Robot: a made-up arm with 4 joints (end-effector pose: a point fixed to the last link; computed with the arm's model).
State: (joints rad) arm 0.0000 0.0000 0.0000 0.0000
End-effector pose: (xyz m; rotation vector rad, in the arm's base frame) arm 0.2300 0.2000 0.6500 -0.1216 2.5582 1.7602
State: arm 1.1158 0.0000 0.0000 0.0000
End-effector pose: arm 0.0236 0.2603 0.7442 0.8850 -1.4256 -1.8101
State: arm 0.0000 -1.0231 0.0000 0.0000
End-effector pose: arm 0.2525 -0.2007 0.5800 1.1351 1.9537 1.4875
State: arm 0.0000 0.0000 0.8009 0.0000
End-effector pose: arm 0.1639 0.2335 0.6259 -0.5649 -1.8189 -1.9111
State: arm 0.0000 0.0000 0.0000 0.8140
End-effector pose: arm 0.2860 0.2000 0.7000 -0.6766 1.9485 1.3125
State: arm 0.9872 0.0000 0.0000 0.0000
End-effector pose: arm 0.0474 0.2665 0.7300 0.8192 -1.5653 -1.8327
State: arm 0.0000 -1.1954 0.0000 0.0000
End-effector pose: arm 0.2158 -0.2602 0.5648 1.3037 1.8168 1.4122
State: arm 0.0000 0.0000 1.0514 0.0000
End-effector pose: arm 0.1431 0.2463 0.6310 -0.7354 -1.5559 -1.8901
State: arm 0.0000 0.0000 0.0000 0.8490
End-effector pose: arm 0.2874 0.2000 0.7030 -0.6951 1.9206 1.2923
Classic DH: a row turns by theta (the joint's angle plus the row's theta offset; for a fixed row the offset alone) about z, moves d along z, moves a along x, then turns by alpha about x. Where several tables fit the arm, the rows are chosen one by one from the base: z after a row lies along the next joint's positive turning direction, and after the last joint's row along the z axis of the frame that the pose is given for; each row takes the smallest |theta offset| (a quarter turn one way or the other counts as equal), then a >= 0, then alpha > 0; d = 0 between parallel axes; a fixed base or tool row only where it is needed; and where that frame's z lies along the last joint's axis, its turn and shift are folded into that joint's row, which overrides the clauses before.
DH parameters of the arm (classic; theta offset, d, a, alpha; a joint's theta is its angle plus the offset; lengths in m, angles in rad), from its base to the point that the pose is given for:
base (fixed): -1.1224 0.5611 -0.0037 -0.5328
joint 1: 0.1642 -0.1554 -0.0523 0.7252
joint 2: 0.4743 0.361 0.1348 -1.9333
joint 3: -1.3016 0.4511 0.0211 -2.604
joint 4: -1.324 0.3001 0.0341 2.7751
tool (fixed): 3.0151 0.2471 0 0

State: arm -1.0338 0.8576 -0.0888 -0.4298
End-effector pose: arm 0.2363 0.2902 0.4975 -0.2722 -2.9299 -0.7724
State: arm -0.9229 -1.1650 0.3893 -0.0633
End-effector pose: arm -0.0030 -0.2729 0.6928 1.3939 0.8933 1.0905
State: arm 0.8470 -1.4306 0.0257 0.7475
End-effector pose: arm 0.3608 -0.1555 0.4037 0.6221 2.1874 1.4719
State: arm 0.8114 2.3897 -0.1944 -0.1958
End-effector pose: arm -0.4368 -0.2848 0.5909 2.6856 0.1000 -0.2858
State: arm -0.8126 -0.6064 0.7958 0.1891
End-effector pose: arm 0.2108 -0.1348 0.6627 1.2295 1.3207 1.4731
